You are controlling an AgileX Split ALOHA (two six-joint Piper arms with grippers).
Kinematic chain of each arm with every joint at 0, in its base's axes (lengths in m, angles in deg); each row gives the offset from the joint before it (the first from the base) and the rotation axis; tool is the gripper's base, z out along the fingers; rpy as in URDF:
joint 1: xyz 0 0 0.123 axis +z
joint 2: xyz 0 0 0 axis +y
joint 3: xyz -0.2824 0 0.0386 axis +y
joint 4: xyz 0.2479 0 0.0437 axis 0.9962 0 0.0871
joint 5: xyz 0 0 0 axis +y
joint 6: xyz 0.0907 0 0.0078 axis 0.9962 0 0.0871
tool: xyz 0 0 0 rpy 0 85 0
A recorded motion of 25 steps. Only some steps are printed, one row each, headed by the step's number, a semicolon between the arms.
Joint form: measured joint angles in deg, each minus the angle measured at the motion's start. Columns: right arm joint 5, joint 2, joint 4, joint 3, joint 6, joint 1; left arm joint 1, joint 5, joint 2, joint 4, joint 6, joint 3.
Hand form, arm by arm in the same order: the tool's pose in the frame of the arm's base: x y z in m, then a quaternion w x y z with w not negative. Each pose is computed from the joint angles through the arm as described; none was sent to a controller.
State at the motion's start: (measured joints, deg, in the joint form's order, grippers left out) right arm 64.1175 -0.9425 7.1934 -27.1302 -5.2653 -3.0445; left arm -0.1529 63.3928 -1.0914 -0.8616 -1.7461 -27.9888
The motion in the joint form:
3: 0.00 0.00 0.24 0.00 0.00 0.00; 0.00 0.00 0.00 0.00 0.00 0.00
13: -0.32 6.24 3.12 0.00 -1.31 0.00; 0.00 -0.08 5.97 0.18 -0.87 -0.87
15: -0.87 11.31 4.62 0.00 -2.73 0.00; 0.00 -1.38 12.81 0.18 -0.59 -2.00
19: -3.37 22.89 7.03 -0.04 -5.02 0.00; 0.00 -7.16 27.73 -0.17 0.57 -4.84
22: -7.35 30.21 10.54 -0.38 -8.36 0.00; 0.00 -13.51 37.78 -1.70 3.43 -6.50
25: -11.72 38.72 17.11 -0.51 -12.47 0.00; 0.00 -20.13 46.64 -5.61 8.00 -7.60
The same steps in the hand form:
3: -0.0067 0.0110 0.2657 0.49445 -0.02090 0.86848 0.02895; -0.0084 -0.0012 0.2702 0.50498 -0.01151 0.86291 -0.01587
13: 0.0091 0.0142 0.2666 0.45064 -0.02795 0.89074 0.05228; 0.0057 -0.0010 0.2747 0.46662 -0.01889 0.88409 -0.01723
15: 0.0222 0.0155 0.2663 0.41665 -0.03469 0.90621 0.06303; 0.0239 -0.0010 0.2803 0.43230 -0.01742 0.90143 -0.01533
19: 0.0537 0.0167 0.2625 0.34702 -0.03855 0.93344 0.08239; 0.0708 -0.0016 0.2898 0.38220 -0.01001 0.92393 -0.01326
22: 0.0766 0.0192 0.2611 0.32753 -0.04681 0.93810 0.10250; 0.1079 -0.0034 0.2901 0.36599 0.00776 0.93044 -0.01629
25: 0.1029 0.0243 0.2554 0.30415 -0.04392 0.94073 0.14353; 0.1421 -0.0074 0.2842 0.35818 0.02755 0.93270 -0.03178

